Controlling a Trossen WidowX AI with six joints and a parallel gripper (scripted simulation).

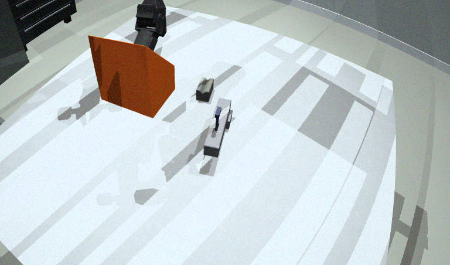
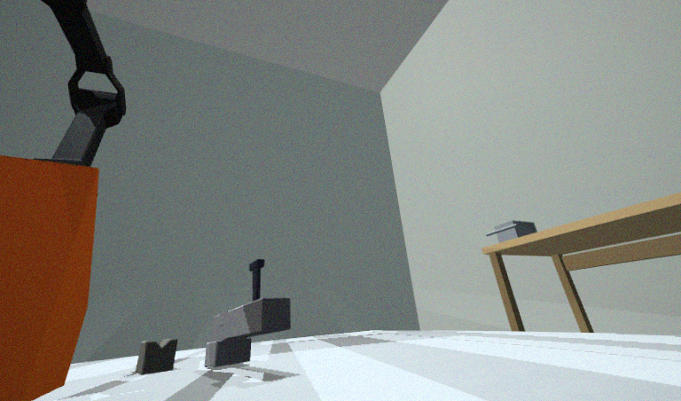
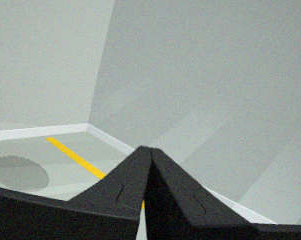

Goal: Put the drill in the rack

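Now: gripper tip 490 mm above the blue key, 250 mm to the right of it and 170 mm short of it. From my gripper tip the other things lie so: rack (570 mm below, 410 mm to the left, 30 mm ahead); drill (530 mm below, 300 mm to the left, 160 mm ahead); housing (540 mm below, 280 mm to the left, 160 mm ahead).
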